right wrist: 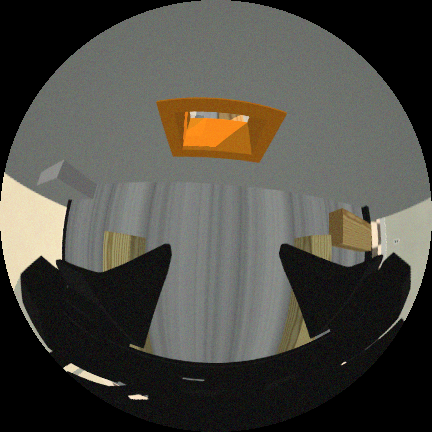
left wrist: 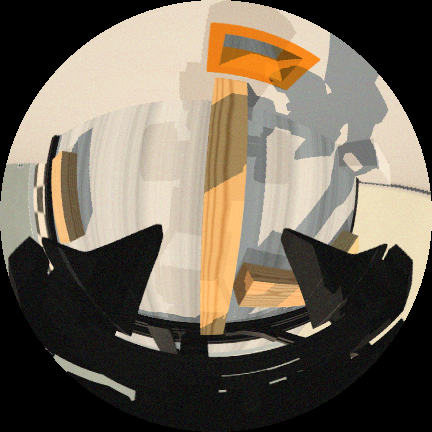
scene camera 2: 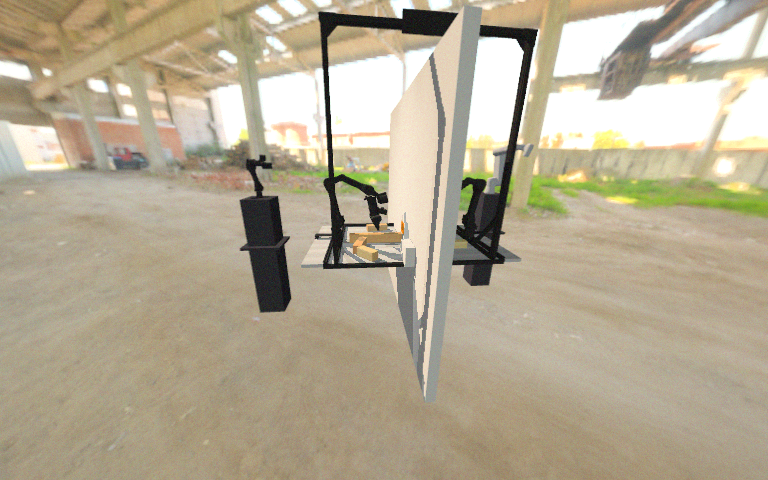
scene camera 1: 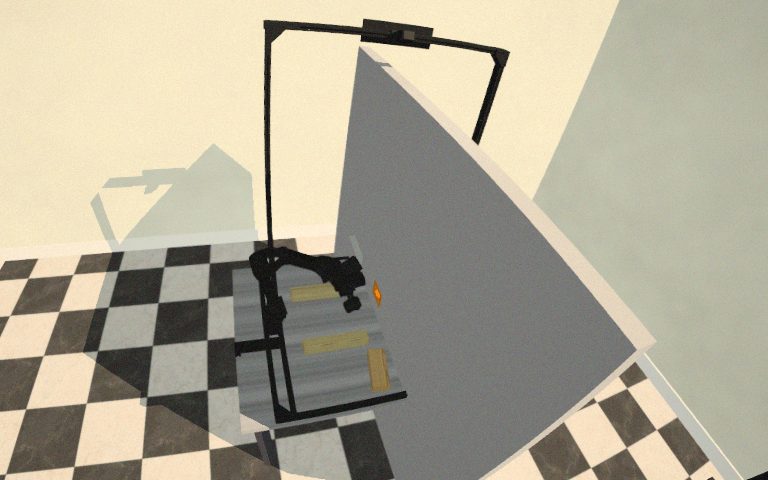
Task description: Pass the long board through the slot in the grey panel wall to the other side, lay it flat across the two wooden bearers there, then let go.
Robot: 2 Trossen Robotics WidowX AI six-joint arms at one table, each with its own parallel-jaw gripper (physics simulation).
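Frame: origin at the left arm's base, x ahead, y left, z up, level; metres.
Where they show: left gripper, fingertip midpoint: (left wrist: 224, 232) (scene camera 2: 377, 228); right gripper, fingertip midpoint: (right wrist: 227, 250); left arm's base, link origin: (left wrist: 193, 336); right arm's base, link origin: (right wrist: 225, 394) (scene camera 2: 468, 236) (scene camera 1: 272, 328).
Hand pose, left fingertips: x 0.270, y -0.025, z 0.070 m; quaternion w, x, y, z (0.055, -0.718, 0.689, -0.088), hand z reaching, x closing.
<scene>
Things, the pixels of their top centre, and the offset from my left fingertips. "pt": a spot on its surface instead.
- long board, top centre: (left wrist: 221, 235) (scene camera 2: 375, 233) dy -0.002, dx -0.013, dz -0.030 m
- orange-framed slot, surface spot: (right wrist: 167, 130) pt dy -0.062, dx +0.215, dz +0.017 m
- wooden block, top centre: (right wrist: 360, 232) (scene camera 1: 378, 367) dy +0.279, dx +0.287, dz -0.051 m
- pale block, surface spot: (right wrist: 75, 177) pt dy -0.245, dx +0.226, dz -0.029 m
The long board (left wrist: 225, 200) (scene camera 2: 380, 238) is on the pale side of the panel wall (scene camera 1: 453, 283) (scene camera 2: 419, 141) (left wrist: 100, 65) (right wrist: 215, 50). Its far end is below the orange-framed slot (left wrist: 215, 47) (right wrist: 167, 130) (scene camera 1: 376, 286) (scene camera 2: 402, 227); whether it touches the wall is unclear. My left gripper (left wrist: 224, 232) (scene camera 2: 377, 226) is open above the board, fingers on either side of it in the wrist view. My right gripper (right wrist: 227, 250) (scene camera 1: 351, 305) is open and empty on the grey side, over the table between two wooden bearers (scene camera 1: 310, 293) (scene camera 1: 335, 342) (right wrist: 117, 247) (right wrist: 320, 244).
A wooden block (scene camera 1: 378, 370) (right wrist: 350, 230) lies near the wall on the bearers' side. On the board's side, a block (left wrist: 65, 197) lies at the left and another block (left wrist: 272, 290) beside the board's near end. A pale block (right wrist: 75, 177) sticks out from the wall. A black frame (scene camera 1: 268, 141) (scene camera 2: 326, 113) surrounds the table.
</scene>
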